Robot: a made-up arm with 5 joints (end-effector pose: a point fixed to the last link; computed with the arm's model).
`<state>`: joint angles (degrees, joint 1 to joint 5).
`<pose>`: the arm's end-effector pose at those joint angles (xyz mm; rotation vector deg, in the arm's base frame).
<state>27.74 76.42 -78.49 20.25 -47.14</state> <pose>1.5 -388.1 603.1 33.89 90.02 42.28</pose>
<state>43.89 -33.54 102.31 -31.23 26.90</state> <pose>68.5 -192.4 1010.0 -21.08 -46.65 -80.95</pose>
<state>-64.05 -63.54 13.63 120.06 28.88</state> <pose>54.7 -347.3 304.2 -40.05 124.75 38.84</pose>
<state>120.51 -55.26 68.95 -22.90 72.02</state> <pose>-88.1 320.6 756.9 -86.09 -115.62 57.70</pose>
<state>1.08 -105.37 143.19 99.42 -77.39</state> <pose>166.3 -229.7 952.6 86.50 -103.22 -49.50</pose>
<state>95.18 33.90 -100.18 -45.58 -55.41</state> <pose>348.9 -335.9 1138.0 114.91 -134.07 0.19</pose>
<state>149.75 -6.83 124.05 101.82 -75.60</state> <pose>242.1 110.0 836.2 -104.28 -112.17 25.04</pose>
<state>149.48 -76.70 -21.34 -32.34 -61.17</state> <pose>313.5 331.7 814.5 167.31 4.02 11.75</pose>
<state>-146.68 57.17 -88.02 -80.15 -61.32</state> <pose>215.1 475.6 654.8 7.71 -26.34 103.26</pose>
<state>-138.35 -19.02 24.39 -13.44 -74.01</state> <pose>37.1 206.7 678.7 126.76 55.53 73.03</pose>
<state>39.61 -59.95 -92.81 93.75 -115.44</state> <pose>416.9 -194.4 849.9 -106.61 58.97 115.77</pose>
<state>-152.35 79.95 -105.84 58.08 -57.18</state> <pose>32.4 90.3 838.9 -70.93 62.71 -63.10</pose>
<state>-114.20 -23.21 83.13 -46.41 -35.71</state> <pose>70.1 42.9 693.3 124.60 116.87 18.55</pose>
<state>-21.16 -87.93 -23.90 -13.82 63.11</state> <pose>-165.7 -420.0 1006.3 -7.03 -139.22 30.26</pose>
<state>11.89 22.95 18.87 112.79 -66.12</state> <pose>298.1 -303.1 772.6 20.91 -20.24 8.75</pose>
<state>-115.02 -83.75 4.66 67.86 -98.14</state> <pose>391.8 -147.5 576.0 84.94 -67.00 -6.48</pose>
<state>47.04 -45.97 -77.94 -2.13 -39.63</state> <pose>449.6 -66.5 977.1 -103.49 26.42 68.32</pose>
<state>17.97 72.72 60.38 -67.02 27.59</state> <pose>-2.3 -435.2 817.6 -44.15 109.13 -78.48</pose>
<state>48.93 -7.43 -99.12 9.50 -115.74</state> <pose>512.6 -488.4 1062.8 -127.52 110.37 32.83</pose>
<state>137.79 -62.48 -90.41 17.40 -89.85</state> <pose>508.0 282.6 739.0 109.13 -53.26 -2.78</pose>
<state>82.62 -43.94 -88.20 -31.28 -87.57</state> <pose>484.1 122.4 1202.5 163.34 -44.18 24.28</pose>
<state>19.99 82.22 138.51 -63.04 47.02</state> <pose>91.2 -245.6 930.0 81.18 -66.33 129.52</pose>
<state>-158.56 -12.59 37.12 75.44 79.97</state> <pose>-283.5 119.7 579.3 -21.00 -4.30 178.26</pose>
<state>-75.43 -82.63 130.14 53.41 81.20</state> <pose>-159.3 -79.7 1053.7 49.33 9.55 159.50</pose>
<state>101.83 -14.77 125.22 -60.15 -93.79</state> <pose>287.0 1.3 438.1 62.63 20.22 -80.12</pose>
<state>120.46 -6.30 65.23 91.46 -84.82</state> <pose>309.7 -51.1 934.8 -94.12 -34.61 2.50</pose>
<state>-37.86 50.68 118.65 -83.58 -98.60</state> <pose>437.4 2.2 823.3 -54.28 -64.67 34.51</pose>
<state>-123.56 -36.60 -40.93 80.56 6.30</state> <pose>258.7 -216.1 235.6 -104.89 120.39 42.02</pose>
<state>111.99 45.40 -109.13 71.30 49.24</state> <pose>585.3 -118.3 1176.3 17.75 -9.45 17.42</pose>
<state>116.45 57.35 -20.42 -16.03 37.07</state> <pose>370.0 -10.5 1086.0 -104.42 22.19 -25.66</pose>
